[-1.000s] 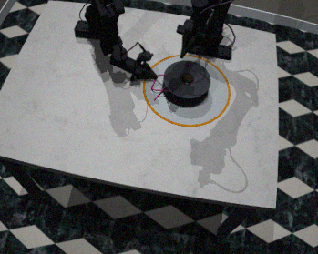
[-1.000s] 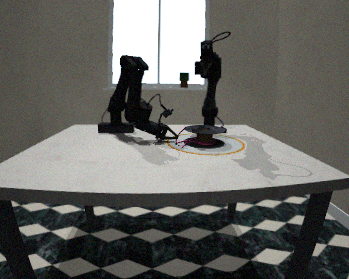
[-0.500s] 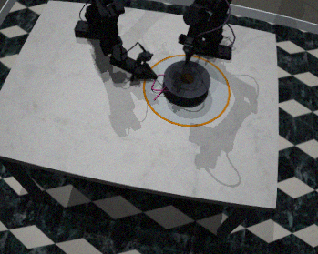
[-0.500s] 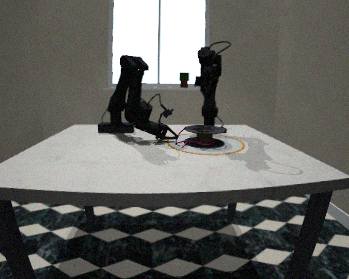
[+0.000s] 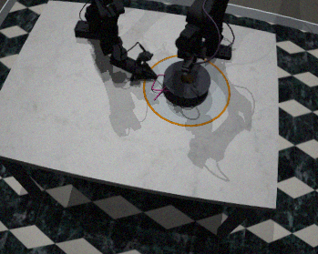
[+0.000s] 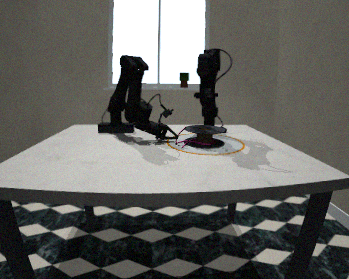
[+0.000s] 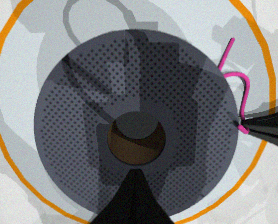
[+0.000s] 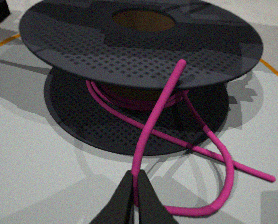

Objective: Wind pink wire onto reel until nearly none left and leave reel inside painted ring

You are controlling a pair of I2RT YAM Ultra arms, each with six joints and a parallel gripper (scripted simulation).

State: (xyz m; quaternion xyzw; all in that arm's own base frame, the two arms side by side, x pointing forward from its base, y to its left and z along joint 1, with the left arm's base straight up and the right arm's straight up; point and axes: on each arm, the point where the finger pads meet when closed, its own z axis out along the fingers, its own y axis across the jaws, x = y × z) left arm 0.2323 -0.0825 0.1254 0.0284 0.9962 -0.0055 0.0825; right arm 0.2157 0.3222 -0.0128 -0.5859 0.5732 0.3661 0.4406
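Note:
My left hand is 10 cm above the dark reel. Round my left hand: orange painted ring 1 cm to the left, 14 cm below.

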